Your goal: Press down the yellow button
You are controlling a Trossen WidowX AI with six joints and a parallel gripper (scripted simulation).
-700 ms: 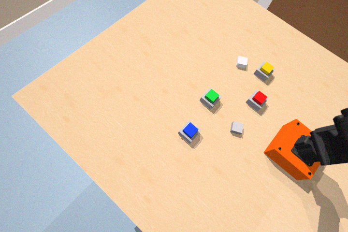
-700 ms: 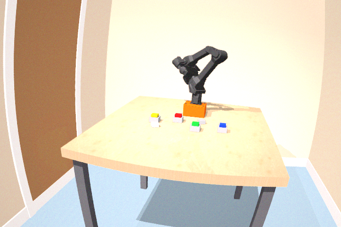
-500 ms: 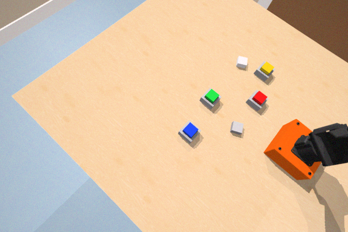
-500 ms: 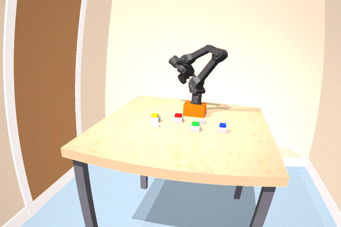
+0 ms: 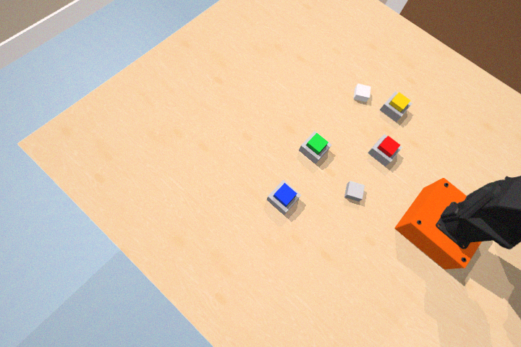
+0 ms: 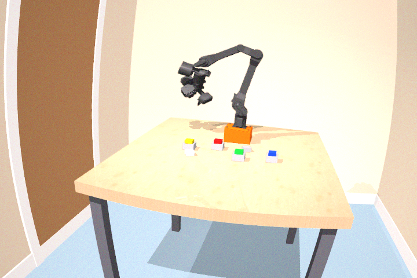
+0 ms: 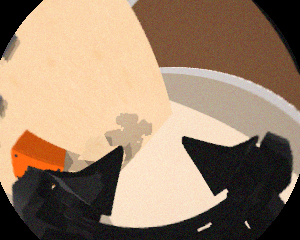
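Now: gripper tip 32 cm short of the yellow button, 7 cm to the right of it and 12 cm above it. From my gripper tip the other things lie so: red button: 27 cm ahead, 19 cm to the left, 12 cm below; white block: 40 cm ahead, 10 cm to the left, 14 cm below; grey block: 27 cm ahead, 31 cm to the left, 14 cm below.
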